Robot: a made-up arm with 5 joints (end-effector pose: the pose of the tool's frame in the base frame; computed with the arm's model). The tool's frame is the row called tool. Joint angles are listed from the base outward.
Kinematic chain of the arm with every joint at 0, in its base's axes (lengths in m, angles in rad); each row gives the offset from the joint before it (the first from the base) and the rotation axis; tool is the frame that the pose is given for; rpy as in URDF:
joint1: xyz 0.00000 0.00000 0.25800 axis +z
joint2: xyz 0.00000 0.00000 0.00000 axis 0 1 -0.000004
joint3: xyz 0.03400 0.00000 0.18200 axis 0 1 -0.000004
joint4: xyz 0.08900 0.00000 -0.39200 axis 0 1 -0.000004
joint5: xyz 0.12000 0.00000 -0.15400 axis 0 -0.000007 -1
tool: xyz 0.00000 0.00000 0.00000 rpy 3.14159 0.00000 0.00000
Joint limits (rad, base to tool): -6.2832..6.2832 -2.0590..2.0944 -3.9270..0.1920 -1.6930..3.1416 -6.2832..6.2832
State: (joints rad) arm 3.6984 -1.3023 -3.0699 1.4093 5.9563
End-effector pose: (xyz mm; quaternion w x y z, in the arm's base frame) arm 557.3 346.9 558.8 0.9894 0.0382 -0.0807 0.1143
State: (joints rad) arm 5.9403 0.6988 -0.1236 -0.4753 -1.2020
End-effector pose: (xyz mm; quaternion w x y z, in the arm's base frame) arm 102.3 -36.5 -167.1 0.0348 -0.9080 -0.4159 0.0358
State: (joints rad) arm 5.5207 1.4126 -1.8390 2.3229 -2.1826
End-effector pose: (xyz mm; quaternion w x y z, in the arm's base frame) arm 176.4 -168.5 -131.4 0.8085 -0.4422 -0.3801 0.0797
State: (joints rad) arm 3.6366 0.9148 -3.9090 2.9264 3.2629
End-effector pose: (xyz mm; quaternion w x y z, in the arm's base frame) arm -232.9 -125.7 597.4 0.0103 0.9820 0.1857 -0.0323
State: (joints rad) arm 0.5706 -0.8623 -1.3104 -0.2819 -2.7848
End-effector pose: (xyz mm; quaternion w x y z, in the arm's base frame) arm 135.9 87.3 892.7 0.8422 -0.0359 0.3349 0.4211
